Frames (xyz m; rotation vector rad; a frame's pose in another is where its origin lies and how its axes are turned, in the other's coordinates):
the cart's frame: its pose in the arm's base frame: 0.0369 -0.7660 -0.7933 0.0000 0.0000 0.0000
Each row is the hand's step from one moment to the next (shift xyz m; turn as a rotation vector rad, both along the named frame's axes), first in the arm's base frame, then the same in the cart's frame.
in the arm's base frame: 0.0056 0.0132 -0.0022 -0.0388 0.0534 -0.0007
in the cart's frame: 0.0056 0.0132 -0.0022 -0.0388 0.0534 -0.0007
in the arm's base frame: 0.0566 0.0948 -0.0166 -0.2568 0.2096 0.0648
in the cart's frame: 0.0566 0.0948 -0.0166 -0.2568 0.2096 0.0648
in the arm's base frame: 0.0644 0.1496 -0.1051 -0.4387 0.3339 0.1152
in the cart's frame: 0.0644 0.1496 -0.1051 -0.4387 0.3339 0.1152
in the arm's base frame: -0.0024 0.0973 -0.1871 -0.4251 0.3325 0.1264
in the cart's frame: -0.0024 0.0973 -0.1871 -0.4251 0.3325 0.1264
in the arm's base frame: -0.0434 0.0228 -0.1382 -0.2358 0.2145 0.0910
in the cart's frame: -0.0434 0.0228 -0.1382 -0.2358 0.2145 0.0910
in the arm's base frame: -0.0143 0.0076 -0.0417 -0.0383 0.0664 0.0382
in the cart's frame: -0.0143 0.0076 -0.0417 -0.0383 0.0664 0.0382
